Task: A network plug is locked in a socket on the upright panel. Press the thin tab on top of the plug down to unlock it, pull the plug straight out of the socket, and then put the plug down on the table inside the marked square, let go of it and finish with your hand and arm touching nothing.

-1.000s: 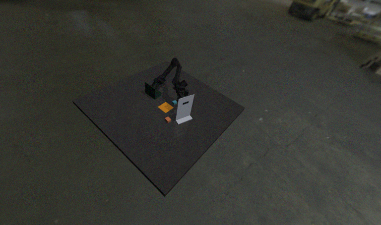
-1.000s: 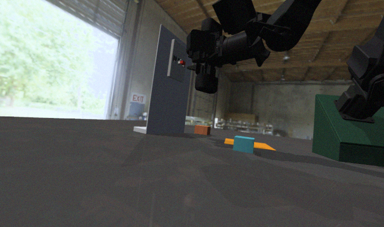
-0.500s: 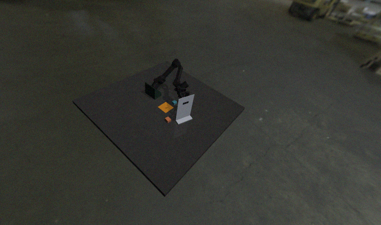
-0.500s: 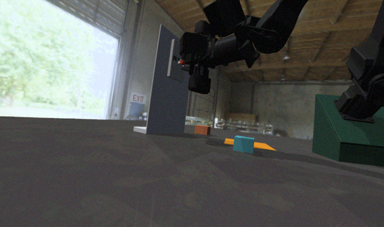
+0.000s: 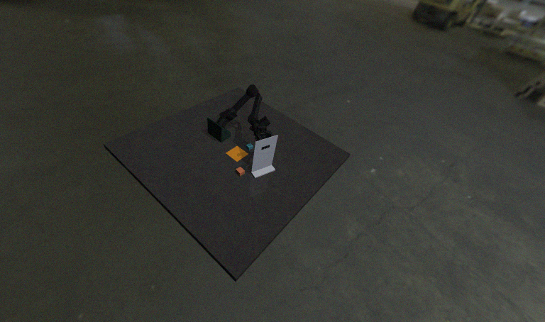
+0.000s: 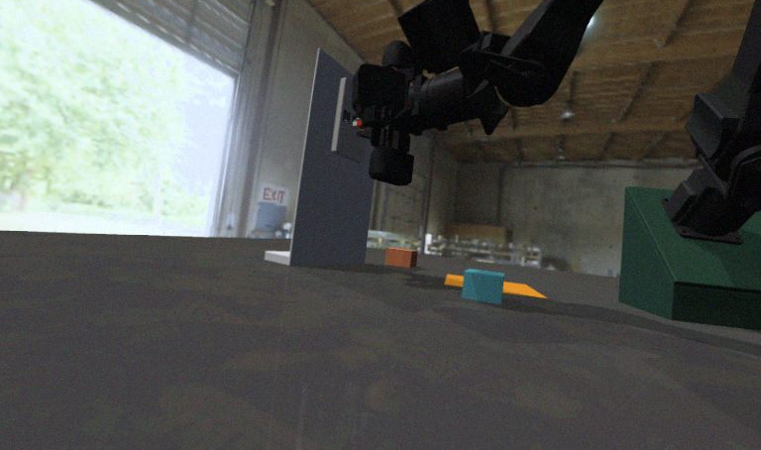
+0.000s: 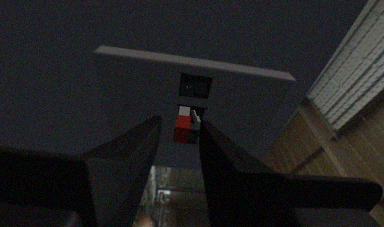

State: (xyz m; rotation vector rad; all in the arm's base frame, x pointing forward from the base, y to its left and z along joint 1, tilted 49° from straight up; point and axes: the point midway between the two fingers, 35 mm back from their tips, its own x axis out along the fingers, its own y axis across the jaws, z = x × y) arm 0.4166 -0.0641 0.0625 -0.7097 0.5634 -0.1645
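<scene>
My gripper tip is now 1 cm short of the network plug. From my gripper tip the other things lie so: upright panel (3 cm ahead, 1 cm to the right, 8 cm below); teal block (19 cm behind, 9 cm to the left, 20 cm below); orange-brown block (6 cm behind, 14 cm to the right, 20 cm below).
</scene>
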